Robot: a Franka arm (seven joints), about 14 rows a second.
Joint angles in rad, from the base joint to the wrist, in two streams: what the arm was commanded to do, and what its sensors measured. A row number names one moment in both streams.
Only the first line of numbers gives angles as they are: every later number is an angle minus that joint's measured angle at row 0.
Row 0, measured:
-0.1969, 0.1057, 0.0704, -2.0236, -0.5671, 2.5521, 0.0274
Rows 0 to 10, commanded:
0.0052, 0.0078, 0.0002, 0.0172, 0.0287, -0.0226, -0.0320
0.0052, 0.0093, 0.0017, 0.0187, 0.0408, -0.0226, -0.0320
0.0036, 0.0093, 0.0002, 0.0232, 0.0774, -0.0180, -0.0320
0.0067, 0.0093, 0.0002, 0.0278, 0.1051, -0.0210, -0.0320
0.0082, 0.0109, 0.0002, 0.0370, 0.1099, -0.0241, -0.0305
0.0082, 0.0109, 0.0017, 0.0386, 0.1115, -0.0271, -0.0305
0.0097, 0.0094, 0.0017, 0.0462, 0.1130, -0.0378, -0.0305
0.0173, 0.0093, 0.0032, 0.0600, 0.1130, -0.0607, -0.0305
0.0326, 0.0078, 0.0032, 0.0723, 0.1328, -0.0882, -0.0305
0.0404, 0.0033, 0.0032, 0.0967, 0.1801, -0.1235, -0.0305
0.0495, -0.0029, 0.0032, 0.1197, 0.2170, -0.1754, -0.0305
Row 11, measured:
0.0246, 0.0011, 0.0045, 0.0633, 0.1474, -0.0802, -0.0119
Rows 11 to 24, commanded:
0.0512, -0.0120, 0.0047, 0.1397, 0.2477, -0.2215, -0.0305
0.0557, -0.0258, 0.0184, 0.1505, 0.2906, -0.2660, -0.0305
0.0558, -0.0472, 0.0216, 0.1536, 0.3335, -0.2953, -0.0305
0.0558, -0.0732, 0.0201, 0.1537, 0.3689, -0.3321, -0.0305
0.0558, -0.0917, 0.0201, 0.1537, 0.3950, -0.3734, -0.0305
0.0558, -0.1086, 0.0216, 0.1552, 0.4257, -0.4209, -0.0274
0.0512, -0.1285, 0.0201, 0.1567, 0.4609, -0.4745, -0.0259
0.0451, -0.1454, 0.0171, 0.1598, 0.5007, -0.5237, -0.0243
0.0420, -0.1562, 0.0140, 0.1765, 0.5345, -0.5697, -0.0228
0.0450, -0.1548, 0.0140, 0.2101, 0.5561, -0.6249, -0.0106
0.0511, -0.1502, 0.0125, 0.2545, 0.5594, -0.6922, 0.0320
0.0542, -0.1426, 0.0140, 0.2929, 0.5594, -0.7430, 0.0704
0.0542, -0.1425, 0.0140, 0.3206, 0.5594, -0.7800, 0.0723
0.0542, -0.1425, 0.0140, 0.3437, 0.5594, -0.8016, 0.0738
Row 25, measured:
0.0539, -0.1566, 0.0120, 0.2769, 0.5396, -0.7294, 0.0490
